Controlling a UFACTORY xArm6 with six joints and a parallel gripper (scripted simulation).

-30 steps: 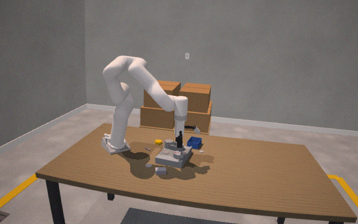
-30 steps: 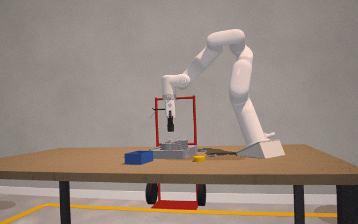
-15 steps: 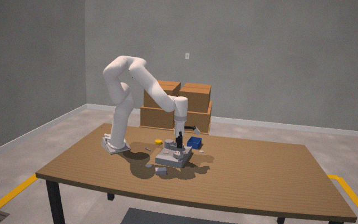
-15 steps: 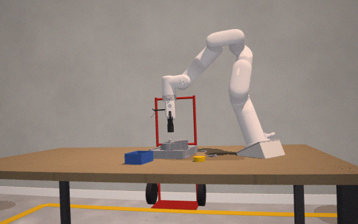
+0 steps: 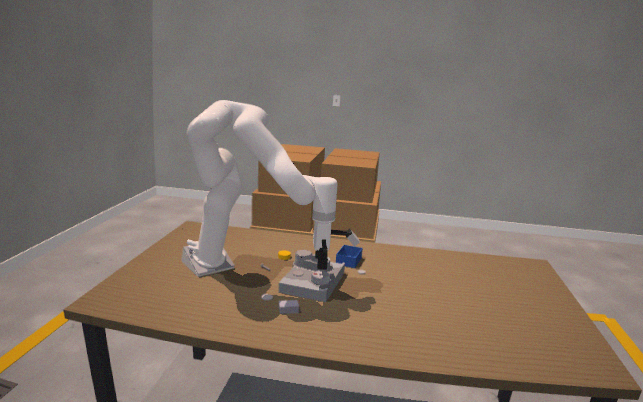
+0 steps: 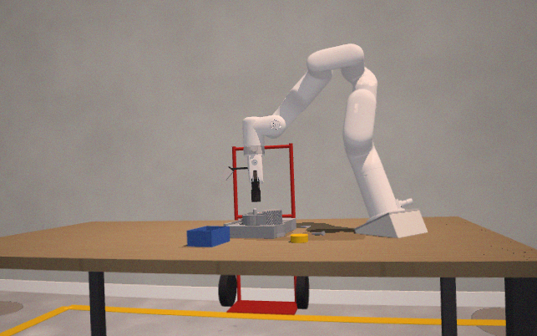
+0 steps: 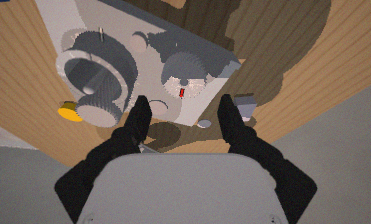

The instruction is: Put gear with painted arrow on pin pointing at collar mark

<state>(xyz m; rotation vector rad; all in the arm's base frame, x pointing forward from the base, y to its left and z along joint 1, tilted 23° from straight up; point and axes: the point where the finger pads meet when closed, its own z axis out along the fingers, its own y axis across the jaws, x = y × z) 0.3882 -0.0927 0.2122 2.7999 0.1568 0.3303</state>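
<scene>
My gripper is now 60 mm above the toothed gear. From my hand the other things lie so: small grey block: 100 mm behind, 140 mm to the right, 100 mm below; blue bin: 120 mm ahead, 260 mm to the left, 100 mm below; bolt: 210 mm behind, 160 mm to the left, 110 mm below.
</scene>
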